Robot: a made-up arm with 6 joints. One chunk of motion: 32 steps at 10 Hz.
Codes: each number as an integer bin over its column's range. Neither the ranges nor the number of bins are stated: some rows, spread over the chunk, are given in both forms.
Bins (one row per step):
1: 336 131 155 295 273 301
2: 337 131 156 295 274 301
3: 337 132 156 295 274 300
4: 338 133 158 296 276 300
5: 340 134 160 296 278 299
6: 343 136 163 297 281 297
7: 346 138 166 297 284 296
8: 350 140 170 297 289 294
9: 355 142 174 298 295 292
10: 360 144 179 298 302 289
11: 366 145 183 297 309 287
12: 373 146 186 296 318 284
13: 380 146 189 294 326 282
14: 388 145 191 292 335 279
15: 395 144 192 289 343 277
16: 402 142 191 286 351 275
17: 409 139 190 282 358 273
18: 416 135 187 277 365 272
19: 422 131 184 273 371 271
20: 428 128 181 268 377 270
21: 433 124 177 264 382 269
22: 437 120 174 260 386 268
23: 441 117 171 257 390 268
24: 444 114 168 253 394 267
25: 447 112 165 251 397 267
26: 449 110 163 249 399 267
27: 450 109 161 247 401 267
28: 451 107 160 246 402 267
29: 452 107 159 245 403 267
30: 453 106 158 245 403 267
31: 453 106 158 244 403 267
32: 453 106 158 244 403 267
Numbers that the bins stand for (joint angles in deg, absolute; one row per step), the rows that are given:
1: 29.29 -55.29 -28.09 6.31 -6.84 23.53
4: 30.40 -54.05 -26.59 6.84 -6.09 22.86
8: 37.12 -49.72 -20.60 7.36 -2.87 18.85
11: 46.07 -46.62 -14.12 7.36 2.08 14.18
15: 62.30 -47.24 -9.63 3.18 10.51 7.49
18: 74.05 -52.81 -12.12 -3.09 15.96 4.15
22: 85.80 -62.10 -18.61 -11.97 21.16 1.48
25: 91.39 -67.05 -23.10 -16.68 23.89 0.81
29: 94.19 -70.14 -26.09 -19.81 25.38 0.81
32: 94.75 -70.76 -26.59 -20.33 25.38 0.81
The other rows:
2: 29.85 -55.29 -27.59 6.31 -6.59 23.53
3: 29.85 -54.67 -27.59 6.31 -6.59 22.86
5: 31.52 -53.43 -25.59 6.84 -5.60 22.20
6: 33.20 -52.19 -24.10 7.36 -4.86 20.86
7: 34.88 -50.96 -22.60 7.36 -4.11 20.19
9: 39.92 -48.48 -18.61 7.88 -1.39 17.52
10: 42.71 -47.24 -16.11 7.88 0.35 15.51
12: 49.99 -46.00 -12.62 6.84 4.31 12.17
13: 53.90 -46.00 -11.12 5.79 6.30 10.83
14: 58.38 -46.62 -10.12 4.75 8.53 8.83
16: 66.21 -48.48 -10.12 1.61 12.49 6.16
17: 70.13 -50.34 -10.62 -0.48 14.23 4.82
19: 77.40 -55.29 -13.62 -5.18 17.45 3.48
20: 80.76 -57.15 -15.11 -7.79 18.93 2.82
21: 83.56 -59.62 -17.11 -9.88 20.17 2.15
23: 88.03 -63.95 -20.10 -13.54 22.16 1.48
24: 89.71 -65.81 -21.60 -15.63 23.15 0.81
26: 92.51 -68.29 -24.10 -17.72 24.39 0.81
27: 93.07 -68.91 -25.09 -18.77 24.88 0.81
28: 93.63 -70.14 -25.59 -19.29 25.13 0.81
30: 94.75 -70.76 -26.59 -19.81 25.38 0.81
31: 94.75 -70.76 -26.59 -20.33 25.38 0.81

